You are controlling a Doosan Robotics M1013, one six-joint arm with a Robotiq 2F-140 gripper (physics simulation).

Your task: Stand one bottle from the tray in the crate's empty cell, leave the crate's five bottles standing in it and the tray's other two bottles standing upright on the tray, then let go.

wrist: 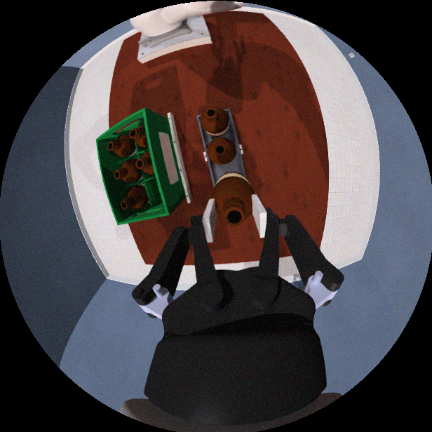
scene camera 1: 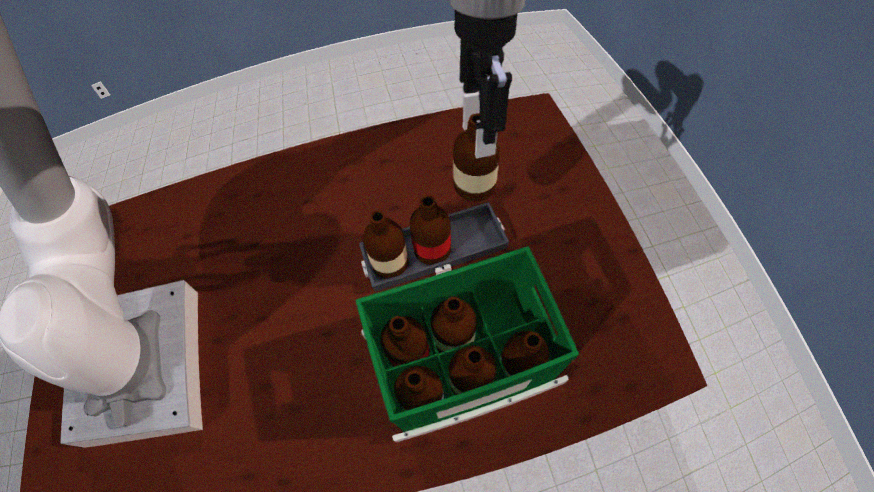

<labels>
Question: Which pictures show the cream-label bottle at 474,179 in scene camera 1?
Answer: The wrist view and scene camera 1: all of them.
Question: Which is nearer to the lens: the red-label bottle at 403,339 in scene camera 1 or the cream-label bottle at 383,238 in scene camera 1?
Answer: The red-label bottle.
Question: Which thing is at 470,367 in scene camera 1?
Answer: A cream-label bottle.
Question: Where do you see a cream-label bottle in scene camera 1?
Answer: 453,321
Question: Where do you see a red-label bottle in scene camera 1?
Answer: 430,229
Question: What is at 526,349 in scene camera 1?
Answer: A cream-label bottle.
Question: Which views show my gripper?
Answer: The wrist view and scene camera 1: all of them.
</labels>
